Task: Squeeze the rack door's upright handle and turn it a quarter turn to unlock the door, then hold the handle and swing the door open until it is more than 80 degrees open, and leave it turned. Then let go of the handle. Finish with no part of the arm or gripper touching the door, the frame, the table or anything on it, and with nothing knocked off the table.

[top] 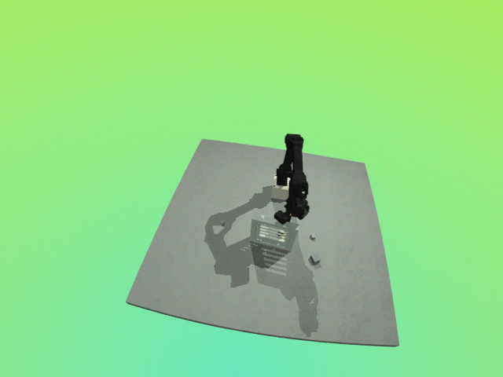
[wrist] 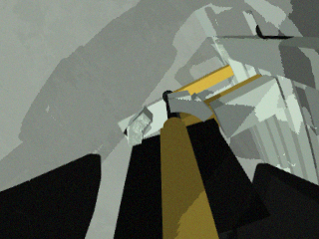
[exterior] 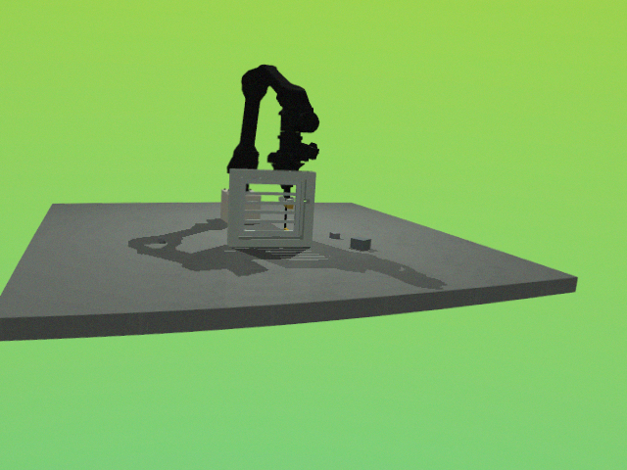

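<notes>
Now: the yellow-and-black striped handle 30 mm below my gripper tip and 10 mm to the right of it. Also, from my gripper tip: grey cube: 160 mm to the left, 140 mm ahead, 130 mm below.
</notes>
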